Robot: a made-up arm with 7 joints.
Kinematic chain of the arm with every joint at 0, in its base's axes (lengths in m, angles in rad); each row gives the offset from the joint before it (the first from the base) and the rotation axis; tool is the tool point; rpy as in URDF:
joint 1: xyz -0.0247 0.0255 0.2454 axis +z
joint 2: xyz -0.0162 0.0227 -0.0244 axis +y
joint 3: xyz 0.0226 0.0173 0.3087 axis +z
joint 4: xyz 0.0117 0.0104 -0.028 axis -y
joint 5: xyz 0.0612 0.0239 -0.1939 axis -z
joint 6: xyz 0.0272 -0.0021 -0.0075 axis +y
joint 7: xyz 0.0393 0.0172 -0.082 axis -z
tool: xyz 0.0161 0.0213 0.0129 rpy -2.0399 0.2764 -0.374
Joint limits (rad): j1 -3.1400..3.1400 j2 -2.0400..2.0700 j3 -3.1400..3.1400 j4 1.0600..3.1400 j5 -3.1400..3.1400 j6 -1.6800..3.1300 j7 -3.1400..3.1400
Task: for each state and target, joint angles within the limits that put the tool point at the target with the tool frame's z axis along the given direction. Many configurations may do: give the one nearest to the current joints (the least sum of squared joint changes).
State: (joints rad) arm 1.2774 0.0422 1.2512 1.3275 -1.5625 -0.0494 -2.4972
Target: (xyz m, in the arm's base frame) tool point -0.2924 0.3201 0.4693 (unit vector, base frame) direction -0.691 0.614 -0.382
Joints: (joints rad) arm 1.4136 0.9870 1.4577 1.5980 -1.2494 -0.6323 -2.1841
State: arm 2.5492 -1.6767 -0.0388 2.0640 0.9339 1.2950 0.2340
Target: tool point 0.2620 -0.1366 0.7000 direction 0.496 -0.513 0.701
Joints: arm 2.8090 -0.9736 -0.1000 2.1898 1.1360 0.9480 0.3981
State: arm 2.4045 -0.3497 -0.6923 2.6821 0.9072 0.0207 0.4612
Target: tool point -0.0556 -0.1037 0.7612 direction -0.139 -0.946 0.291
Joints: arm 2.1756 -0.0030 -0.8535 2.9804 0.8209 -0.4312 0.5199
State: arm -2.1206 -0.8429 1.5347 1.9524 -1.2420 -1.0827 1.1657
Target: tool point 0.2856 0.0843 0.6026 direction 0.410 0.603 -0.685
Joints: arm -2.1716 -0.3331 1.1904 2.0882 -1.4014 -1.0342 0.9633
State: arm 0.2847 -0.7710 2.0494 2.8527 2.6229 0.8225 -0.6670
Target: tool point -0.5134 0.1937 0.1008 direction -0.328 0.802 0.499
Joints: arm -0.0877 -1.4165 2.7986 2.0310 3.1400 0.9354 -0.4909
